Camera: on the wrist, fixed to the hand. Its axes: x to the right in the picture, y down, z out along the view.
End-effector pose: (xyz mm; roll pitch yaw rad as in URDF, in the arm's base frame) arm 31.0 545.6 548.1 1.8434 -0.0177 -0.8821
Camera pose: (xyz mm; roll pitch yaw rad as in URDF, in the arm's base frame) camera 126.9 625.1 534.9 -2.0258 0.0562 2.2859
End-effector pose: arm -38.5 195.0 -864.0 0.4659 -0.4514 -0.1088
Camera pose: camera 16.2 200.1 -976.6 -0.6291 0.4324 3.0800
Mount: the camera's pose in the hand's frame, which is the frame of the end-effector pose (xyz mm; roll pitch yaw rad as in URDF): -0.7 -46.2 -116.4 -0.1839 -0.0358 -3.1116
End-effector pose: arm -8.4 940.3 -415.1 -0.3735 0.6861 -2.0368
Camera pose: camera -58.5 1031.0 -485.5 0.1772 -0.7303 1.1247
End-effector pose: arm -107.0 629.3 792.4 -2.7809 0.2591 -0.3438
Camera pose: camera -76.7 620.7 913.6 2.6078 -0.2360 2.7559
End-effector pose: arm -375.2 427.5 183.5 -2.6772 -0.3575 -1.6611
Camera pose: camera -382.0 472.6 300.1 2.4773 0.3757 1.4344
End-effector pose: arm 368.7 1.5 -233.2 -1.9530 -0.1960 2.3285
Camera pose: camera 446.7 51.2 -148.7 1.7612 0.1813 -0.8582
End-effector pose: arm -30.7 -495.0 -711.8 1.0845 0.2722 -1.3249
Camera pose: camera 41.8 -449.7 -803.3 -1.2803 -0.2621 1.8640
